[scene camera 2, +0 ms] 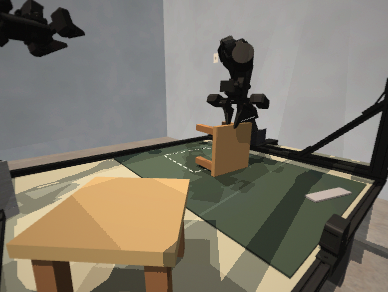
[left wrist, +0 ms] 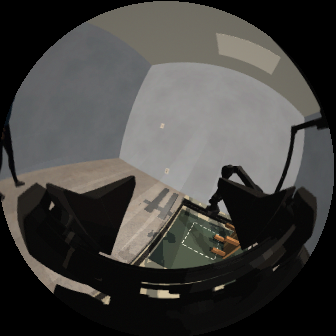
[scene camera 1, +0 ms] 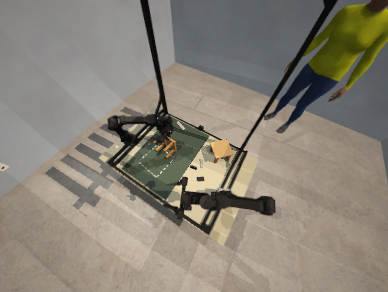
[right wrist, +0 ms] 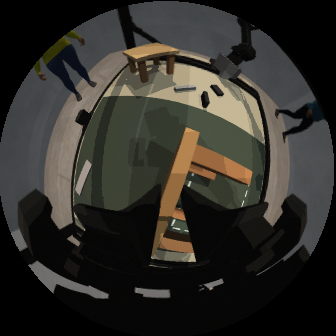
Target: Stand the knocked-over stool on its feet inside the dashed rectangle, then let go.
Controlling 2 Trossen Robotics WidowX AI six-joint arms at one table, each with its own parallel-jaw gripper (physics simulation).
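Places are measured from the left arm's base along level axes (x ahead, y right, z down), in metres.
Pixels of known places: left gripper, fingertip midpoint: (scene camera 2: 75, 39) (left wrist: 178, 180) (scene camera 1: 164, 194); right gripper, fingertip midpoint: (scene camera 2: 230, 128) (scene camera 1: 169, 138) (right wrist: 170, 187); left arm's base at its link origin: (right wrist: 230, 60); right arm's base at its link origin: (scene camera 2: 252, 132) (left wrist: 213, 207) (scene camera 1: 129, 138).
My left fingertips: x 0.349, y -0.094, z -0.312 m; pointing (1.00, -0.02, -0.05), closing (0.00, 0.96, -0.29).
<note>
For each thing: its middle in the pictures, then the offset to it from my left fingertips.
- knocked-over stool, body centre: (right wrist: 192, 197) (scene camera 2: 221, 144) (left wrist: 226, 239) (scene camera 1: 165, 146) dx +0.148, dy +0.457, dz +0.336 m
- second stool at the middle of its body: (scene camera 2: 126, 244) (right wrist: 149, 60) (scene camera 1: 220, 151) dx -0.330, dy +0.473, dz +0.358 m
- pale flat bar at the middle of its body: (scene camera 2: 328, 194) (right wrist: 82, 177) dx +0.063, dy +0.764, dz +0.413 m
- grey bar at the middle of its body: (right wrist: 185, 87) dx -0.178, dy +0.369, dz +0.412 m
The knocked-over stool (scene camera 1: 171, 144) (scene camera 2: 231, 152) (left wrist: 231, 249) (right wrist: 176, 172) lies on its side on the green mat, its square wooden seat upright on edge. Its legs point toward the dashed rectangle (scene camera 2: 180, 164) (left wrist: 188, 233), a white outline; in scene camera 2 they reach left over its near part. My right gripper (scene camera 2: 233, 123) (right wrist: 170, 187) is shut on the upper edge of the seat board, one finger on each face. My left gripper (scene camera 2: 75, 41) (left wrist: 178, 180) is open and empty, high above the table and away from the stool.
A second stool (scene camera 1: 221, 148) (scene camera 2: 110, 215) (right wrist: 150, 51) stands upright on the pale table part. A pale flat bar (scene camera 2: 328, 194) (right wrist: 83, 177) lies on the mat. A grey bar (right wrist: 185, 88) and small black blocks (right wrist: 205, 99) lie near the second stool. Black rails edge the table.
</note>
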